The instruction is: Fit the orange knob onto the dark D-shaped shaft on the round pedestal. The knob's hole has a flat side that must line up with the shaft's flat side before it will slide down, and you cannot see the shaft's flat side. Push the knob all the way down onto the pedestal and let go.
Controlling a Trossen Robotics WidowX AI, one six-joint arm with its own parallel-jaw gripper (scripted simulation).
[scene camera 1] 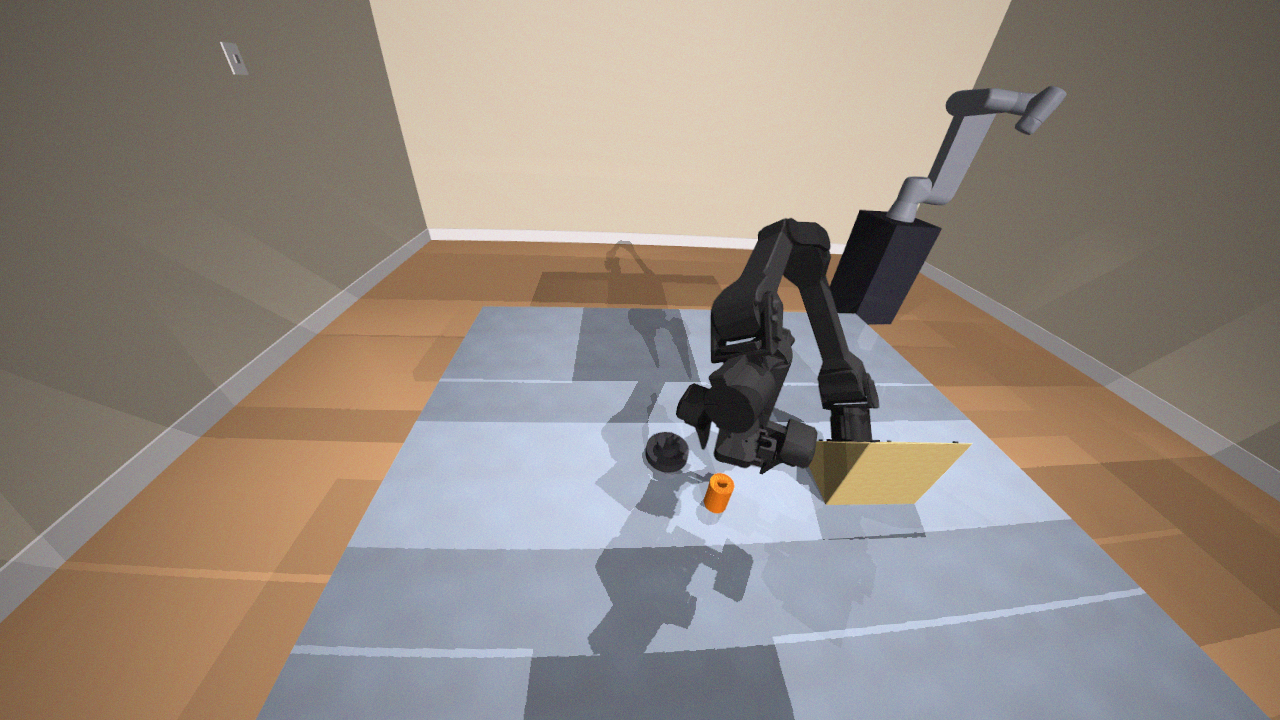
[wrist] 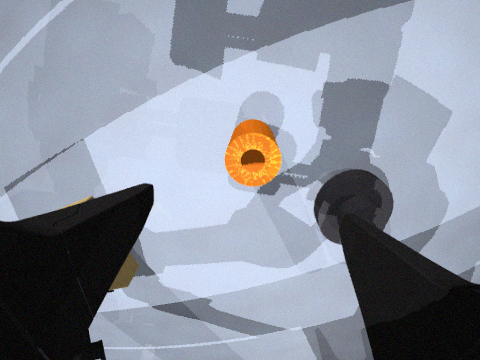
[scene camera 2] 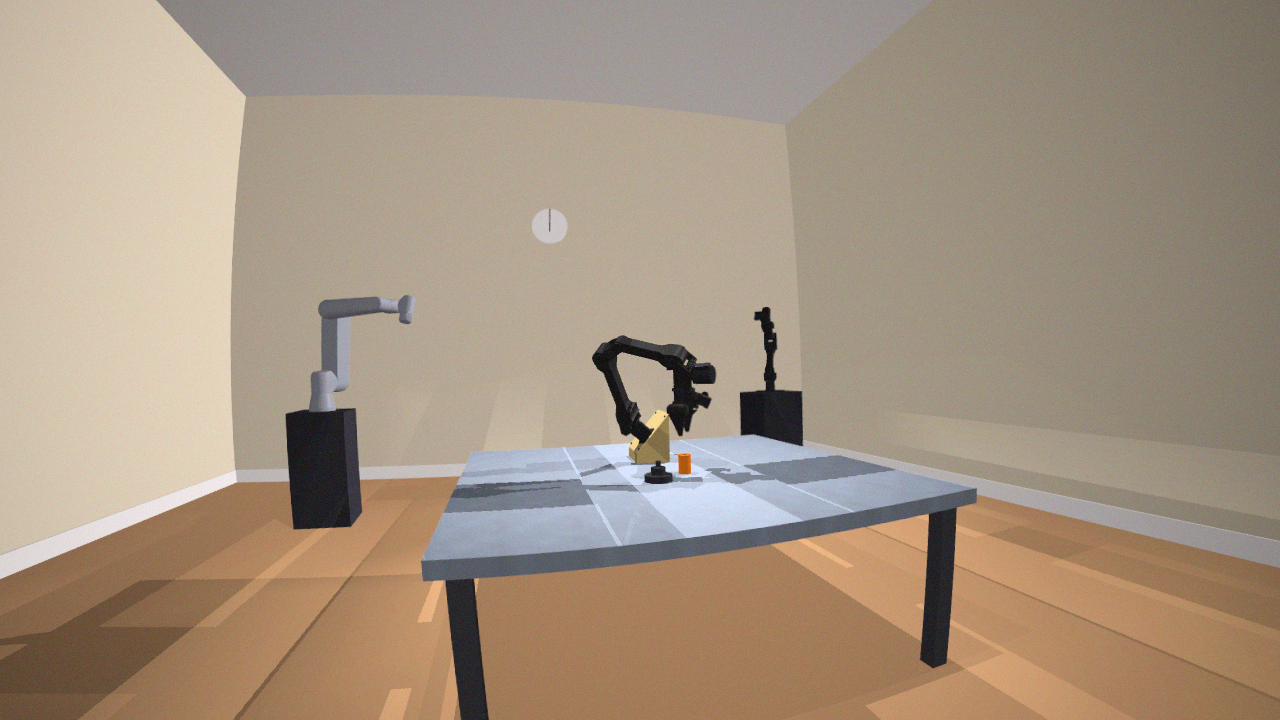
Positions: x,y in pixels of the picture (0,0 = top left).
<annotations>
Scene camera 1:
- my gripper: 731,459
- orange knob: 720,488
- dark round pedestal: 667,452
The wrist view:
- my gripper: 250,208
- orange knob: 252,158
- dark round pedestal: 360,192
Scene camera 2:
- my gripper: 684,434
</annotations>
